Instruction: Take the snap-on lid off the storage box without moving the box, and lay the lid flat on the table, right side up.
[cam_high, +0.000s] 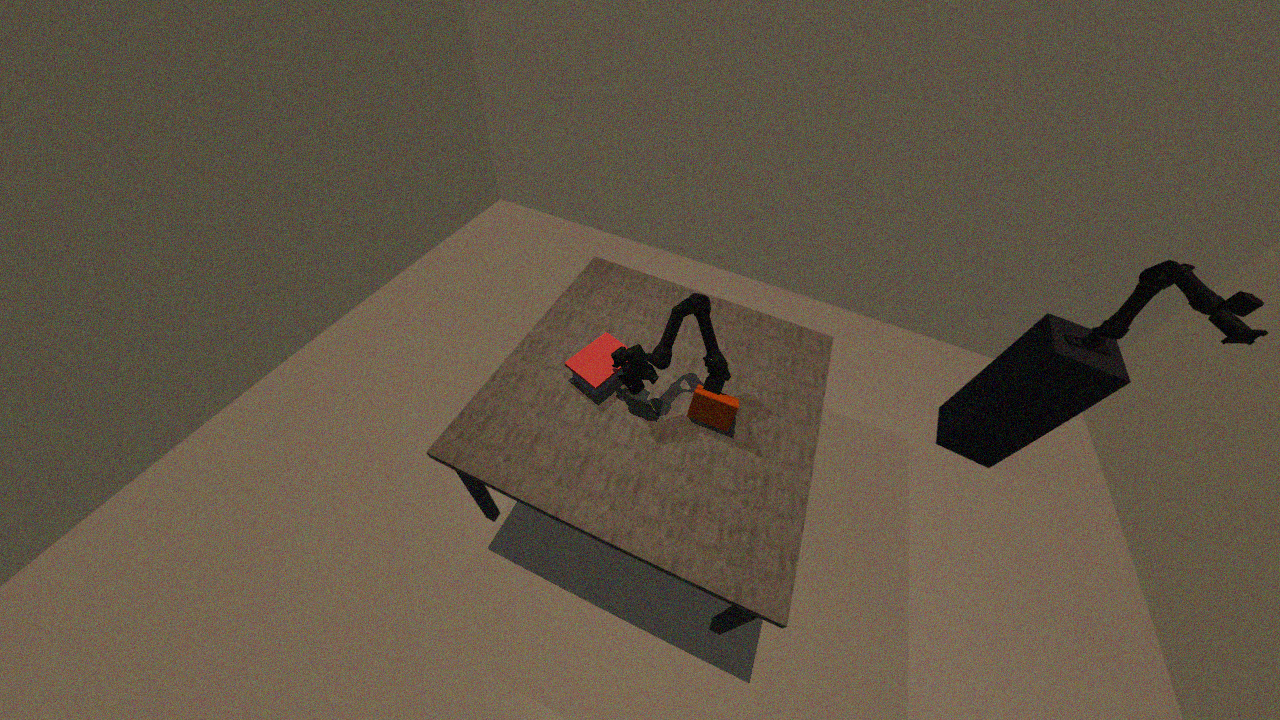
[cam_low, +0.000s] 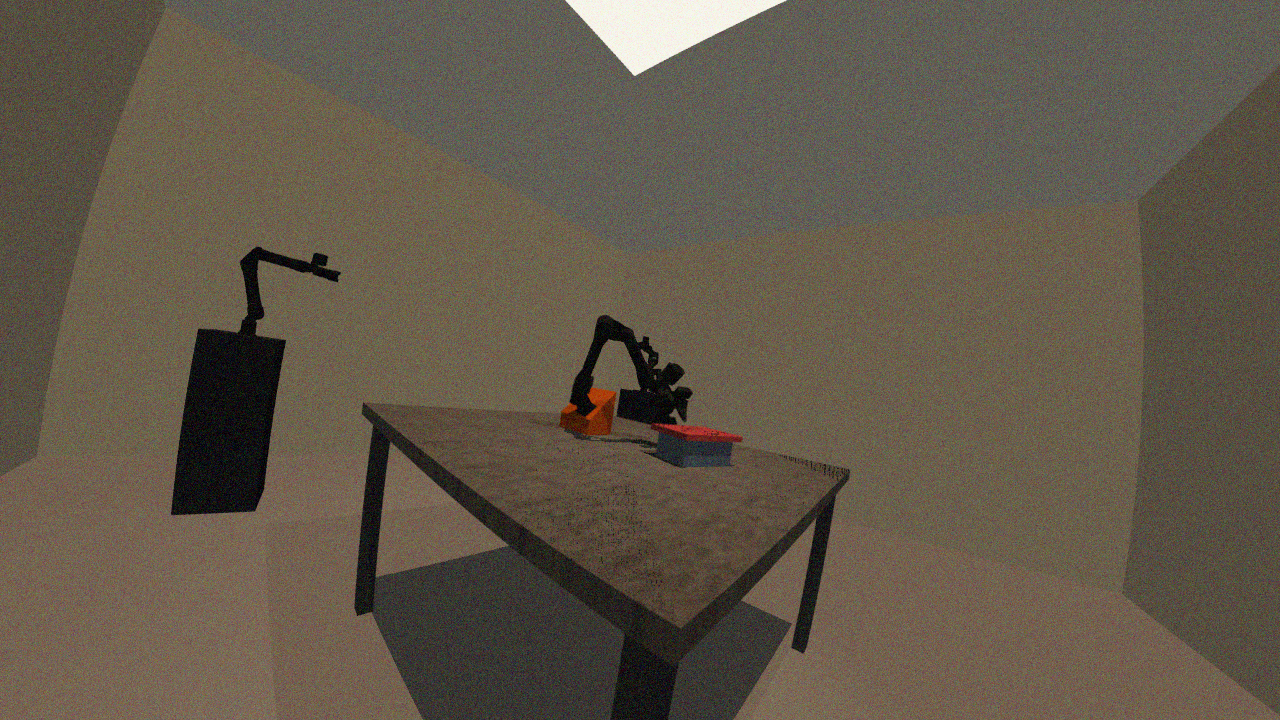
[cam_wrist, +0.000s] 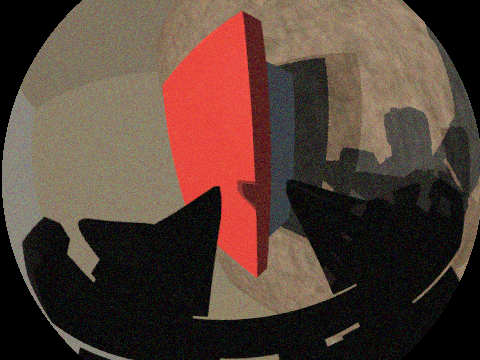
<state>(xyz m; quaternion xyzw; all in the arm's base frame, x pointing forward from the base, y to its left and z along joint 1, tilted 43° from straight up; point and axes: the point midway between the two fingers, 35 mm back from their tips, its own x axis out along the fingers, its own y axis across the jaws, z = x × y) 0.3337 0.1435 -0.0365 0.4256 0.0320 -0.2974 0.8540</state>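
Right now my gripper tip is 8 cm short of the lid and 2 cm to the left of it. From my gripper tip the other things lie so: blue-grey storage box 8 cm ahead, 5 cm below, 2 cm to the right.
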